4 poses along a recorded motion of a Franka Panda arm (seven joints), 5.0 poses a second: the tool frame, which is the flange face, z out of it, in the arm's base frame.
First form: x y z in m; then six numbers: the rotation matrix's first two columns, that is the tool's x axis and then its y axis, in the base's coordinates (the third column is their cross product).
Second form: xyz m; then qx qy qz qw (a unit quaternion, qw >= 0). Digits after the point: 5 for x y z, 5 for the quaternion.
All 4 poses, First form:
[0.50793 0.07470 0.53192 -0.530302 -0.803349 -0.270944 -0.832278 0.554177 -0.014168]
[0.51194 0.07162 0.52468 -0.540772 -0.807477 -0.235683 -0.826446 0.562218 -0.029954]
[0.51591 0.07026 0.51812 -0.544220 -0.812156 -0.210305 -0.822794 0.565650 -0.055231]
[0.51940 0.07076 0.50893 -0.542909 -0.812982 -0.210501 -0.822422 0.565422 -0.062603]
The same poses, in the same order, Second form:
[0.50793 0.07470 0.53192 -0.46851 0.87278 0.05838 0.12388]
[0.51194 0.07162 0.52468 -0.46593 0.87669 0.04238 0.11189]
[0.51591 0.07026 0.51812 -0.46535 0.87834 0.02498 0.10648]
[0.51940 0.07076 0.50893 -0.46563 0.87805 0.02179 0.10831]

